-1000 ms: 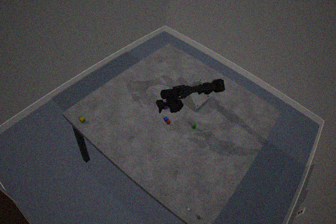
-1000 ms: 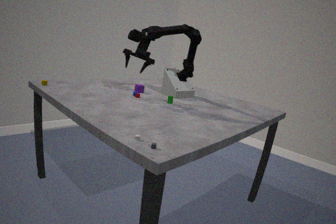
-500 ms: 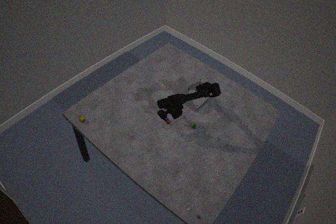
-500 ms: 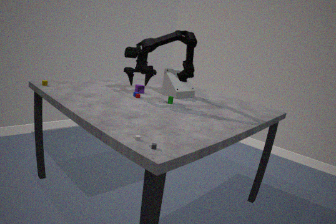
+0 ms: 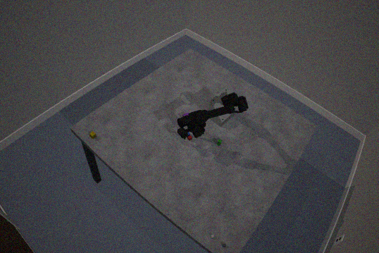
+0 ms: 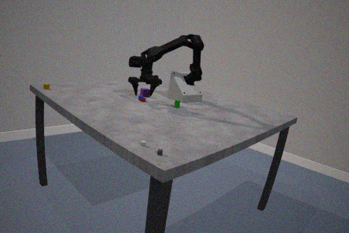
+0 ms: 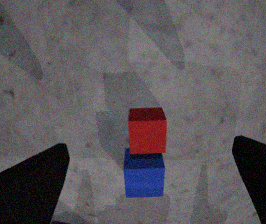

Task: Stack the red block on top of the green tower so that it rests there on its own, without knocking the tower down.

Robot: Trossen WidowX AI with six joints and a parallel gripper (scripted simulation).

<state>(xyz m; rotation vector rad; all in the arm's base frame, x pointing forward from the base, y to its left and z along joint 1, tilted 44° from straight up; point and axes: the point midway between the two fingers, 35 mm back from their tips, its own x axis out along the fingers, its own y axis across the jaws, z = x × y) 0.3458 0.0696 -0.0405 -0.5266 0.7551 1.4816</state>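
Right now my gripper tip is 2 cm above the red block. From my gripper tip the other things lie so: blue cube 1 cm behind, 3 cm to the right, 2 cm below; then yellow cube 48 cm ahead, 40 cm to the right, 2 cm below; then purple cube 10 cm behind, 13 cm to the right, 1 cm below.
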